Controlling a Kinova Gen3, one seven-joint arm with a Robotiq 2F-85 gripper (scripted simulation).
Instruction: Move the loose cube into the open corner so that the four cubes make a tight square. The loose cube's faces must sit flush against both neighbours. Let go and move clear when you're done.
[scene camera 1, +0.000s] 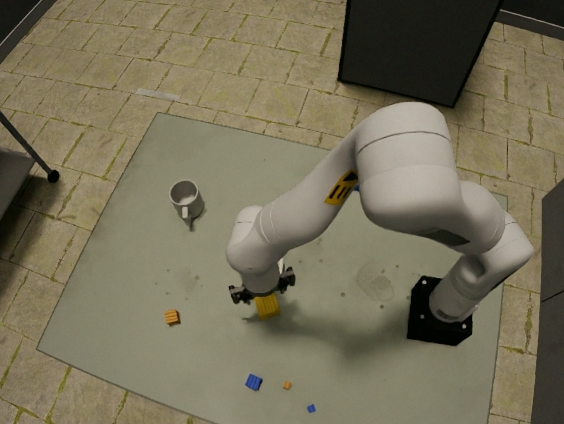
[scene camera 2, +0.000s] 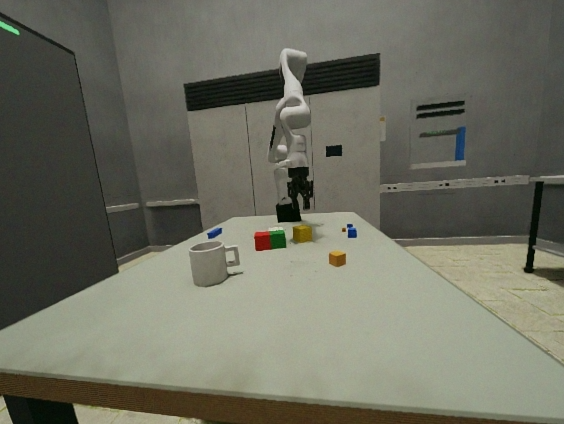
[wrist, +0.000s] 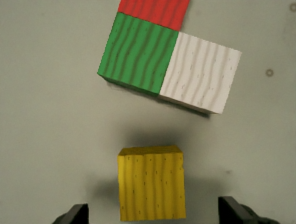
I see my gripper (scene camera 2: 300, 209).
My gripper also shows in scene camera 1 (scene camera 1: 264, 295).
